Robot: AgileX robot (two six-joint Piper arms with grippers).
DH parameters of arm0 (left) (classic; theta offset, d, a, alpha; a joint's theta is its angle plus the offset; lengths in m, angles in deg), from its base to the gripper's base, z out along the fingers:
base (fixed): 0 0 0 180
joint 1: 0 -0.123 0 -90
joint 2: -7.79 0 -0.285 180
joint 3: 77.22 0 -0.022 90
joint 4: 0 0.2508 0 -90
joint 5: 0 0 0.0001 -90
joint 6: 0 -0.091 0 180
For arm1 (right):
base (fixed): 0 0 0 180
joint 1: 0 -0.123 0 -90
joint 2: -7.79 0 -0.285 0
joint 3: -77.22 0 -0.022 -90
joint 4: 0 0.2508 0 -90
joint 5: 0 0 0.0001 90
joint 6: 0 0.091 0 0
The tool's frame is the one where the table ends.
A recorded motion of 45 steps. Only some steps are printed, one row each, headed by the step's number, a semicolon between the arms.
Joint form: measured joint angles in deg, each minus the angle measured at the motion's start. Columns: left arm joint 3, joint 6, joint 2, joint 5, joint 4, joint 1; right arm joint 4, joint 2, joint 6, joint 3, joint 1, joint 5.
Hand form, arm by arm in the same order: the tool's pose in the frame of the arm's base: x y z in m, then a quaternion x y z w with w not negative. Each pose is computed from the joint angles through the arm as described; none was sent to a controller.
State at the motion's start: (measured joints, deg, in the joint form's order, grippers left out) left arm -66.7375 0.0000 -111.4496 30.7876 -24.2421 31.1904; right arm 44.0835 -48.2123 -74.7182 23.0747 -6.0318 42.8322
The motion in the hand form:
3: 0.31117 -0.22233 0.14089 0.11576 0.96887 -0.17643 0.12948; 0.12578 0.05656 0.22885 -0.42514 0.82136 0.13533 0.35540
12: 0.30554 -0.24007 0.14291 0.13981 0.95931 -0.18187 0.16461; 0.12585 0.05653 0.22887 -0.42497 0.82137 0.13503 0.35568
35: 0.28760 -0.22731 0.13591 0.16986 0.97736 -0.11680 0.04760; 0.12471 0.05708 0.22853 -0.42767 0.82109 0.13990 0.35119
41: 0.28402 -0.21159 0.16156 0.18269 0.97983 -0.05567 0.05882; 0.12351 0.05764 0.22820 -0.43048 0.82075 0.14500 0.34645
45: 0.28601 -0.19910 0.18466 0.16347 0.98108 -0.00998 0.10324; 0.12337 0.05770 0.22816 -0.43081 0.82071 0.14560 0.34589
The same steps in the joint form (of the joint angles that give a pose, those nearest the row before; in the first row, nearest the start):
3: 0.00 0.00 -0.85 -1.87 0.00 1.64; 0.00 0.00 0.00 0.00 0.00 -0.07
12: 0.00 0.00 -0.88 -6.49 0.73 4.76; 0.00 0.00 0.00 0.00 0.00 -0.12
35: -0.54 5.47 -1.03 9.07 9.17 4.76; 0.00 0.00 0.00 0.00 0.00 0.70
41: -0.54 12.23 3.52 14.77 20.23 4.76; 0.00 0.00 0.00 0.00 0.00 1.56
45: -0.54 20.55 7.33 16.36 30.02 4.76; 0.00 0.00 0.00 0.00 0.00 1.66

